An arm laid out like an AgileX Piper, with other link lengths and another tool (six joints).
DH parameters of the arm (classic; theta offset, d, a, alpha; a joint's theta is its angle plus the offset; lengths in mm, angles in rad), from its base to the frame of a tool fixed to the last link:
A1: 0 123 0 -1.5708
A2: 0.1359 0 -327.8 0
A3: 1.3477 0 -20.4 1.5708
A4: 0 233.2 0 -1.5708
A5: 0 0 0 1.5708
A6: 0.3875 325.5 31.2 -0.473
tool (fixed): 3.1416 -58.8 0 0
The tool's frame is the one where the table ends.
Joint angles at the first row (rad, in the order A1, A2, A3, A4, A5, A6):
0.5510 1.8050 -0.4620 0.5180 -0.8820 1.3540
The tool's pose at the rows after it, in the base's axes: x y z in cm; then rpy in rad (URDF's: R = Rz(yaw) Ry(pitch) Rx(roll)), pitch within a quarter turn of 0, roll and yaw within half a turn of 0:
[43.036 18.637 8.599 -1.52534 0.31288 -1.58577]
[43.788 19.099 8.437 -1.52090 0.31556 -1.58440]
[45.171 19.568 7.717 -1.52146 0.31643 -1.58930]
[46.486 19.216 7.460 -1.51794 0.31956 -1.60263]
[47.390 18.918 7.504 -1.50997 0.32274 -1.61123]
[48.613 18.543 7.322 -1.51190 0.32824 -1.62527]
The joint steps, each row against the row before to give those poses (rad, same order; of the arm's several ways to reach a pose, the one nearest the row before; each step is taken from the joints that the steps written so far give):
0.0000 0.0480 -0.0500 -0.0030 0.0000 0.0030
0.0000 0.0240 -0.0290 0.0000 0.0000 0.0000
-0.0090 0.0490 -0.0500 -0.0050 0.0020 0.0020
-0.0250 0.0280 -0.0370 -0.0110 0.0060 0.0020
-0.0160 0.0150 -0.0240 -0.0050 0.0010 0.0000
-0.0240 0.0210 -0.0390 -0.0080 0.0190 0.0000

